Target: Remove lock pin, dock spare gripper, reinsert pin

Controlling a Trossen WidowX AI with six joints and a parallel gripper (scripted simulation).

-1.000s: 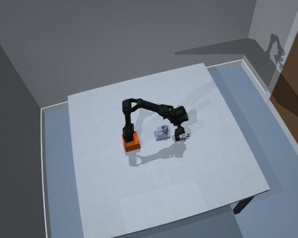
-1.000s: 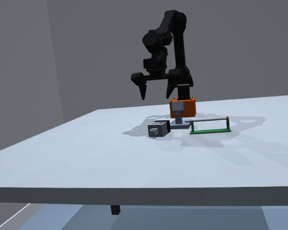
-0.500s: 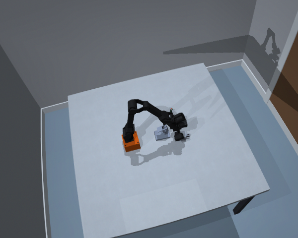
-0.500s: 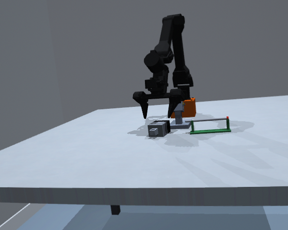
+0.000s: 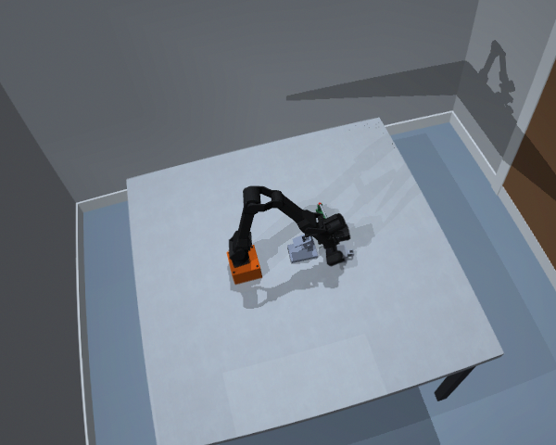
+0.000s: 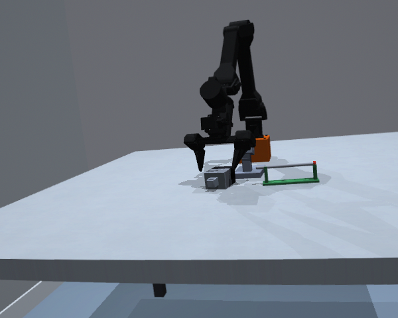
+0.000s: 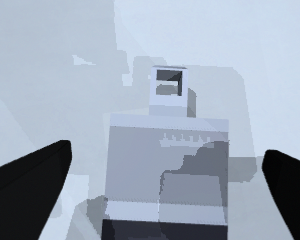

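The dark spare gripper lies 1 cm behind my gripper tip and 2 cm below it. The rest, counted from my gripper tip: green rack: 19 cm to the left, 2 cm below; then grey mount: 13 cm behind, 8 cm to the left, 1 cm above.
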